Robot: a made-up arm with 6 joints.
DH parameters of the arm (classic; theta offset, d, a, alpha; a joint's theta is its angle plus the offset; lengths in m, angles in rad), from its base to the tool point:
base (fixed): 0 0.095 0 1.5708
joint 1: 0 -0.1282 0.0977 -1.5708
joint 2: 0 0.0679 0.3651 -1.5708
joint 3: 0 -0.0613 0.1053 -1.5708
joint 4: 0 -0.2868 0.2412 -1.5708
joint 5: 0 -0.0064 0.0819 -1.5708
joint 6: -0.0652 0 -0.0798 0
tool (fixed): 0.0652 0.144 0 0
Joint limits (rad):
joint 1: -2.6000..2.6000
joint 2: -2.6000..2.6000
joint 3: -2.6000..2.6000
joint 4: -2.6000..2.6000
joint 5: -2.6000..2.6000
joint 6: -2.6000..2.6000
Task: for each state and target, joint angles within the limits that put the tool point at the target. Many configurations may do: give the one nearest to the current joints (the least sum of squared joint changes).
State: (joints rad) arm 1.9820 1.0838 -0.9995 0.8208 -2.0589 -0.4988
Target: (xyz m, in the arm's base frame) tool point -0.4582 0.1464 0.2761
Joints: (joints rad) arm 1.8255 1.2600 -1.9077 0.5474 -2.4431 -0.6232
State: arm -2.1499 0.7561 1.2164 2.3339 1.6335 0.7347
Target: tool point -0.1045 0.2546 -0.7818
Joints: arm -1.9128 0.3767 1.3250 2.1079 0.8883 1.1185
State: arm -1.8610 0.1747 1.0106 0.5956 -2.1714 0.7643
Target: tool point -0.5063 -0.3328 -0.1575
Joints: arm -2.1882 -0.3453 1.5681 0.6479 -2.3476 0.8517
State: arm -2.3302 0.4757 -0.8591 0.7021 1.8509 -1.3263
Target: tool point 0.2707 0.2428 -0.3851
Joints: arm -1.9930 0.6282 -0.8982 0.6289 1.8065 -1.3645
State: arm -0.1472 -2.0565 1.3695 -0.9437 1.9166 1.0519
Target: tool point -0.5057 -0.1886 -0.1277
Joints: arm 0.2028 -2.6000 1.4644 -0.6676 1.6799 1.2586
